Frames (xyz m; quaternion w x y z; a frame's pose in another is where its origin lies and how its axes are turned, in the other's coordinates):
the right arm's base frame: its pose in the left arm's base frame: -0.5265 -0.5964 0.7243 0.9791 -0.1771 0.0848 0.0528
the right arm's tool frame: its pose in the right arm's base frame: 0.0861 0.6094 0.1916 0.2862 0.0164 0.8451 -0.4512
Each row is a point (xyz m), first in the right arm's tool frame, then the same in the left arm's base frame.
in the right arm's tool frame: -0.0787 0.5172 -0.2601
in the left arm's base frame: -0.5106 0.4570 0.2646
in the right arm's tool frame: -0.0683 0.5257 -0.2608
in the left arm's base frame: -0.5191 0.4555 0.2543
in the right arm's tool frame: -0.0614 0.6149 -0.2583
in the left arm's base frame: -0.5158 0.4775 0.1676
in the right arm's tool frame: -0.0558 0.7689 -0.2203
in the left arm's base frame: -0.4877 0.4900 0.0119
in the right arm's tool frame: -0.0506 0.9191 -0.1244
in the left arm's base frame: -0.4308 0.4532 -0.1530
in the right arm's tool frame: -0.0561 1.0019 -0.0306
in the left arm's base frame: -0.3717 0.4023 -0.2510
